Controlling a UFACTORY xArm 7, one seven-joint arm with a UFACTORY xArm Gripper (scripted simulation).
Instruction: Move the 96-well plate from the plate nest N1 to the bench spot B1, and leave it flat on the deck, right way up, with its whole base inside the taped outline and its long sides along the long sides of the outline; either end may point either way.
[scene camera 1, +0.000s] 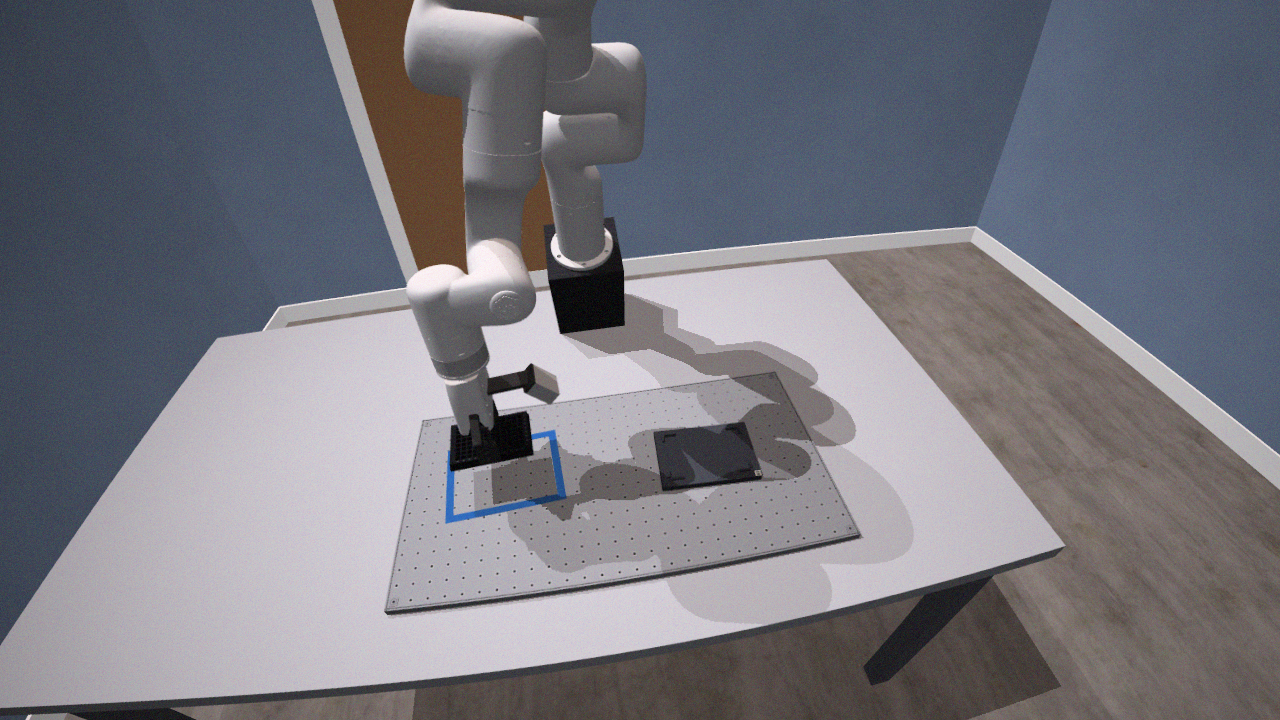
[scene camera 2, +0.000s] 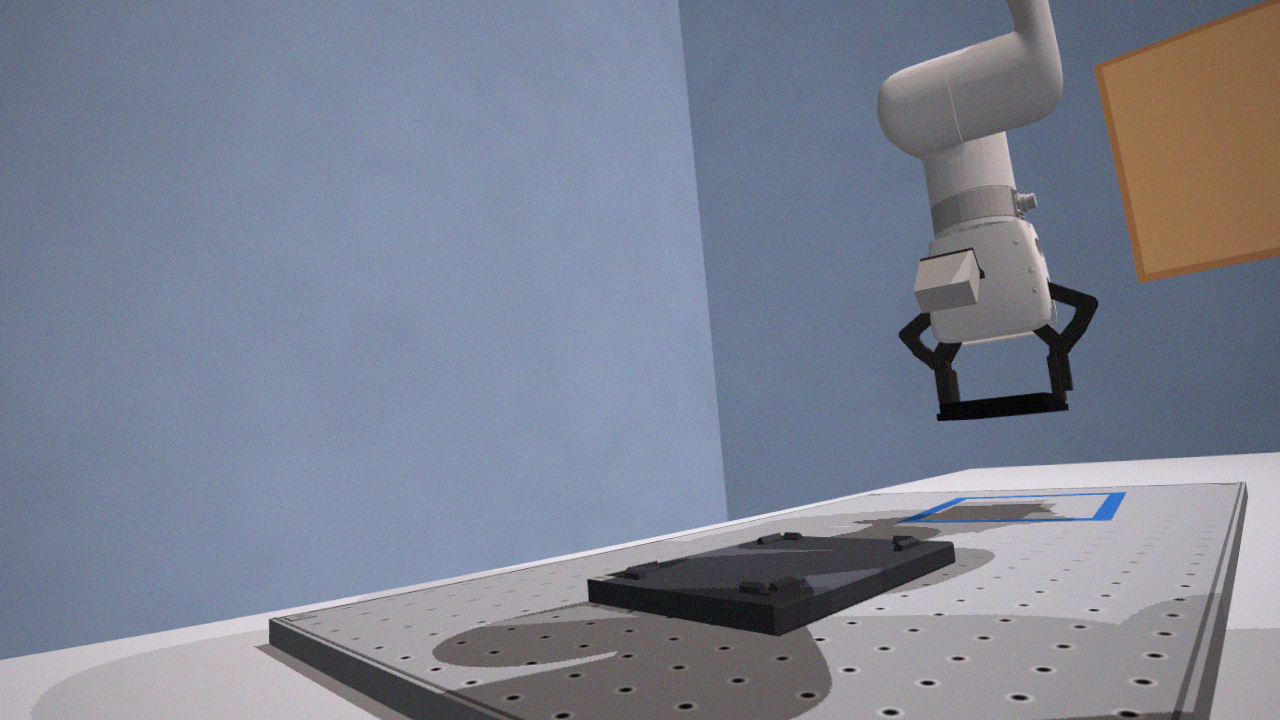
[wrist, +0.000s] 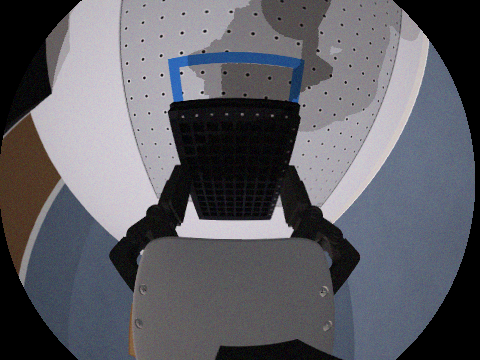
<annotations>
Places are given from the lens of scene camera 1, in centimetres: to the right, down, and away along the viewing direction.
gripper (scene camera 1: 490, 439): -24, 12, 78
black 96-well plate (scene camera 1: 513, 431): -20, 11, 79
dark plate nest N1 (scene camera 1: 709, 455): 12, 16, 83
</annotations>
